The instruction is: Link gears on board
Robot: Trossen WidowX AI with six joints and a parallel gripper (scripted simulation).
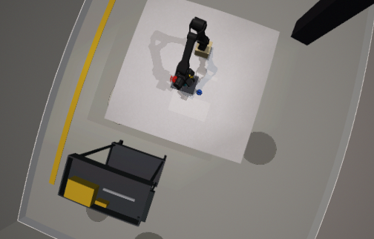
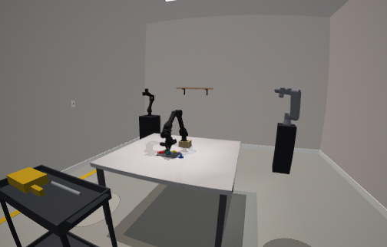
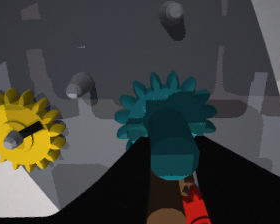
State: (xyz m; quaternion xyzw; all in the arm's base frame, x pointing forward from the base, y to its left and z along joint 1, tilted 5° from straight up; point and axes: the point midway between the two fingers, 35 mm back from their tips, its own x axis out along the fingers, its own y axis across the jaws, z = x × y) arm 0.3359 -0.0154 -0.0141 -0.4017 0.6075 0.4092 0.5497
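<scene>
The brown gear is 2 cm behind my gripper tip, 4 cm to the right of it and 2 cm below it. Round my gripper tip: yellow gear (8 cm behind, 2 cm to the left, 3 cm below); blue gear (1 cm ahead, 15 cm to the left, 3 cm below); teal gear (1 cm below).
</scene>
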